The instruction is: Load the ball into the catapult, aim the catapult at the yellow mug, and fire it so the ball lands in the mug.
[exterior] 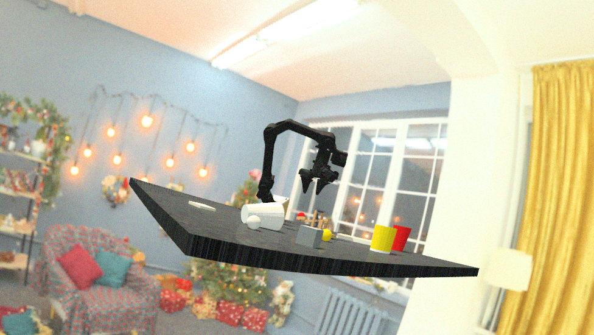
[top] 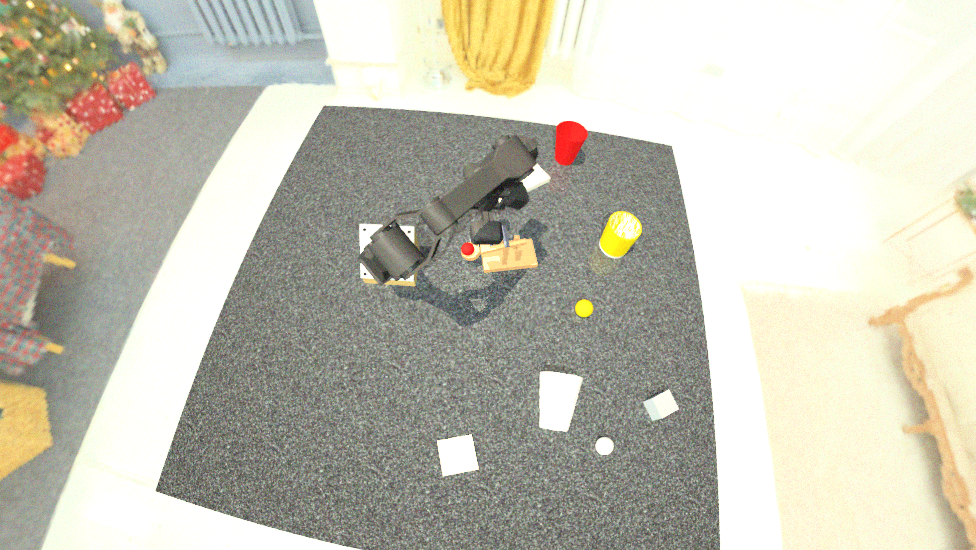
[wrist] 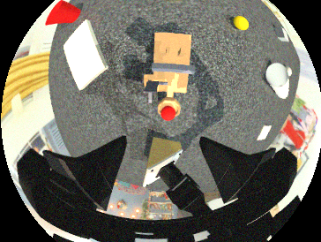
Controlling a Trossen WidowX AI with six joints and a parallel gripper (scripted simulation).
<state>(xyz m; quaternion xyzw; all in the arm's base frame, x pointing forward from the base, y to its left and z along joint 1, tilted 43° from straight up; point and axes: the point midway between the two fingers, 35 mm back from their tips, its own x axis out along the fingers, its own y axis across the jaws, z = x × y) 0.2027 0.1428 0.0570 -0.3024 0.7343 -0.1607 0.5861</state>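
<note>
The red ball is 10 cm below my gripper tip, 1 cm to the right of it and 1 cm behind it. The rest, counted from my gripper tip: flat white slab (29 cm to the left, 16 cm below, 7 cm ahead); then yellow ball (29 cm ahead, 14 cm below, 11 cm to the right); then wooden catapult (11 cm below, 5 cm ahead, 2 cm to the left).
</note>
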